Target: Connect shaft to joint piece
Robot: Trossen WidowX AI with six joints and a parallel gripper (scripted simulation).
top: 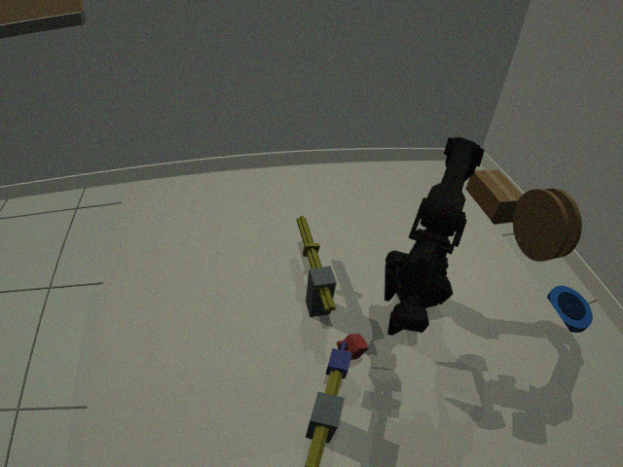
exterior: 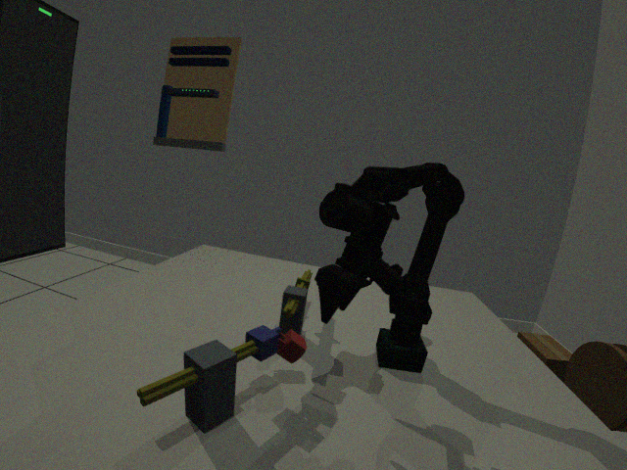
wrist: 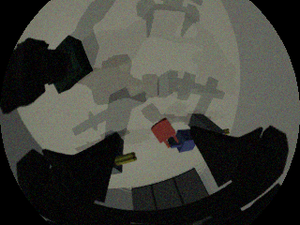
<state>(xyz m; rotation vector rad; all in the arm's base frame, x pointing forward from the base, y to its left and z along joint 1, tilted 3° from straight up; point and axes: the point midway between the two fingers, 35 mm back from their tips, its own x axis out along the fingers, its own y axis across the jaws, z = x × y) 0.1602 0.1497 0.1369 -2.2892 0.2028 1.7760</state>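
The red joint piece lies 70 mm ahead of my gripper tip, 20 mm to the left of it and 70 mm below it.
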